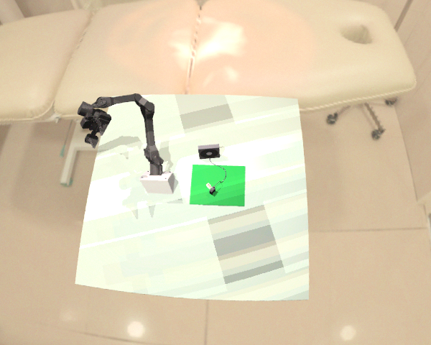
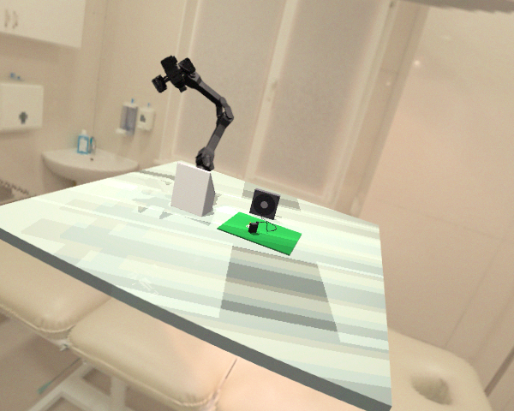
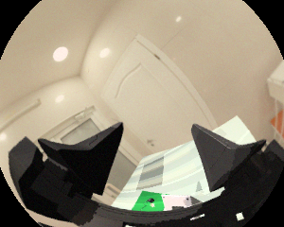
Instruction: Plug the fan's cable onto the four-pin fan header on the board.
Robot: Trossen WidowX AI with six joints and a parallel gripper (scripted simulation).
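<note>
My gripper tip is 49 cm short of the dark fan plug, 3 cm to the left of it and 52 cm above it. From my gripper tip the other things lie so: pale four-pin header: 47 cm ahead, 54 cm below; then green board: 53 cm ahead, 1 cm to the left, 56 cm below; then black fan: 48 cm ahead, 18 cm to the left, 48 cm below.
</note>
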